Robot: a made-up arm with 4 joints.
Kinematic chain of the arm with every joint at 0, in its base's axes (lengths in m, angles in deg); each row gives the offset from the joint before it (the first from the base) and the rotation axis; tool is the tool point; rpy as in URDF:
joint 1: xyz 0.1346 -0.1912 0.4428 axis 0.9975 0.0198 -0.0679
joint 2: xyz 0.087 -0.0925 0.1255 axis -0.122 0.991 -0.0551
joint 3: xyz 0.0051 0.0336 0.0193 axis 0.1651 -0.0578 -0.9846
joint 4: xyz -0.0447 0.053 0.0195 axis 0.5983 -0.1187 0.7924
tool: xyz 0.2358 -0.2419 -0.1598 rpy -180 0 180
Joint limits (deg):
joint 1: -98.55..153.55
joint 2: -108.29..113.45
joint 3: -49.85..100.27
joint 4: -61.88..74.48
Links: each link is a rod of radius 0.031 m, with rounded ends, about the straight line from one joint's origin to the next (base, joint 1, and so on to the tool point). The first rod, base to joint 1, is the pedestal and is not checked.
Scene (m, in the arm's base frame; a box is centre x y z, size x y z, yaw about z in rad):
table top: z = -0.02
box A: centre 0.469 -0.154 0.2 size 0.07 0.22 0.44 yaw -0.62
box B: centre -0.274 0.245 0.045 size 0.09 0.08 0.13 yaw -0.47
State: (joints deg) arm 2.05 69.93 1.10 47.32
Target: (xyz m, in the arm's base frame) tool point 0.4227 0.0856 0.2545
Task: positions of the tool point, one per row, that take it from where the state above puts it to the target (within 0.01 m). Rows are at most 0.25 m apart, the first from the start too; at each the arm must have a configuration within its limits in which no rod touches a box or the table.
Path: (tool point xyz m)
1: 0.2331 -0.3451 0.2560
2: 0.2278 -0.4544 0.3303
3: 0.1641 -0.5038 0.4153
4: 0.0674 -0.4808 0.4743
5: 0.2264 -0.4986 0.4133
6: 0.4023 -0.4487 0.4243
7: 0.5376 -0.3271 0.4932
8: 0.5866 -0.1521 0.5822
9: 0.5637 -0.0333 0.5631
10: 0.5250 0.0603 0.4887
11: 0.4758 0.1043 0.3766
12: 0.4227 0.0856 0.2545

